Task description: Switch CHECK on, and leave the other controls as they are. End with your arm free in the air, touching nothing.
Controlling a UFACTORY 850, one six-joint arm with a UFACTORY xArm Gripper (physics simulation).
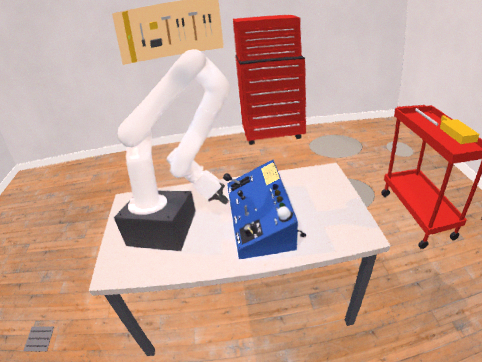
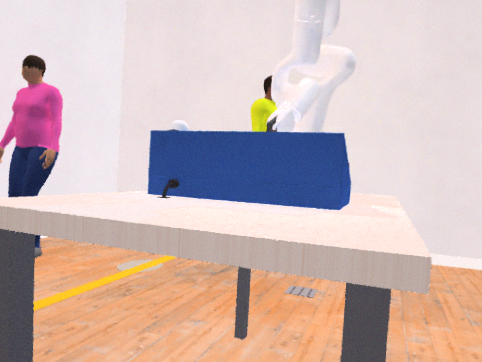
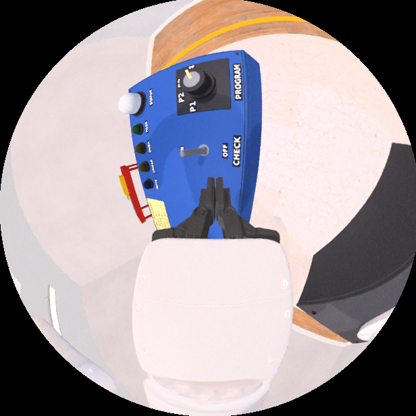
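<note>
The blue control panel [image 1: 272,245] [image 2: 250,165] [image 3: 220,127] stands on the table. The CHECK toggle lever [image 1: 246,210] [image 3: 192,152] leans away from the OFF label, with its tip at the ON label. My gripper [image 1: 223,198] [image 2: 271,124] [image 3: 215,186] is shut and empty. Its fingertips are near the panel's label-side edge and apart from the lever; no contact shows. The PROGRAM knob [image 1: 251,230] [image 3: 192,80] has its yellow mark turned to the far end of its scale. The STATUS lamp [image 1: 284,214] [image 2: 179,125] [image 3: 131,103] is white.
Other panel controls, including a black ball handle [image 1: 227,177], sit at the panel's far end. A black pedestal [image 1: 155,227] [image 3: 360,225] carries the arm on the table [image 1: 190,275] [image 2: 225,245]. Two people [image 2: 37,115] [image 2: 261,112] stand beyond it. A red cart [image 1: 437,200] stands at the right.
</note>
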